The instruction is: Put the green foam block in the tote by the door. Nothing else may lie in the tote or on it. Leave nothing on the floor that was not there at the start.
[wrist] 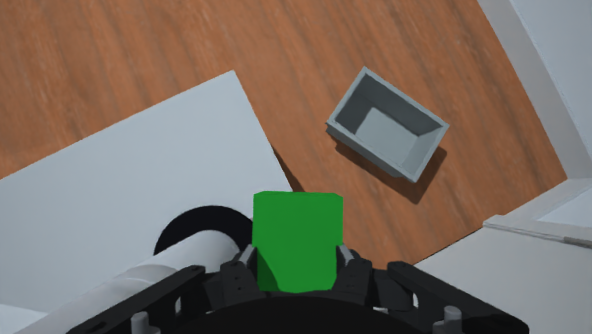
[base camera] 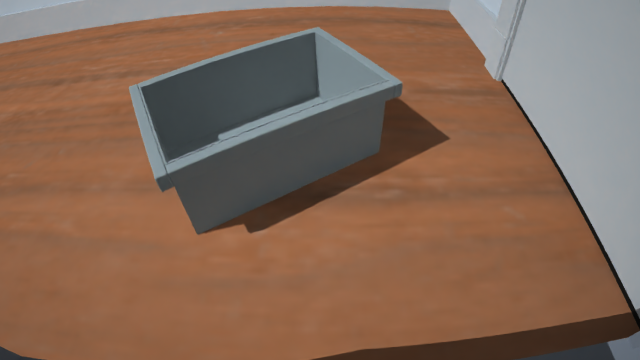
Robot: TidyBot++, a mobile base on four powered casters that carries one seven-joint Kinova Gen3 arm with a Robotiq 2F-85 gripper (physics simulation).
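Pixels of known places: gripper, between the fingertips: (wrist: 296,257); arm's base, origin of its link: (wrist: 209,262).
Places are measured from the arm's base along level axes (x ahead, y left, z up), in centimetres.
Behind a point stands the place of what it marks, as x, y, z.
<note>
The green foam block (wrist: 298,235) {13.8, 1.8, 17.9} is between the fingers of my gripper (wrist: 296,257) {12.9, 0.2, 16.8} in the wrist view, held high above the floor. My gripper is shut on it. The grey tote (base camera: 280,150) {40.0, 4.3, -32.0} (wrist: 372,148) {40.3, 3.4, -27.6} stands upright on the wooden floor, open at the top. In the wrist view it lies up and to the right of the block, apart from it. Its bottom shows there with no object on it. In the base view the near wall hides most of the tote's bottom.
The pale door (base camera: 580,100) {45.6, -36.4, -28.4} (wrist: 490,270) {50.6, -36.5, -20.4} is to the right of the tote. A wall with a white baseboard (base camera: 100,19) {109.3, 65.1, -37.5} (wrist: 540,85) {107.5, -3.3, -34.4} runs behind the tote. My white base top (wrist: 150,150) and arm (wrist: 145,280) {2.9, 3.5, 17.0} fill the left of the wrist view.
</note>
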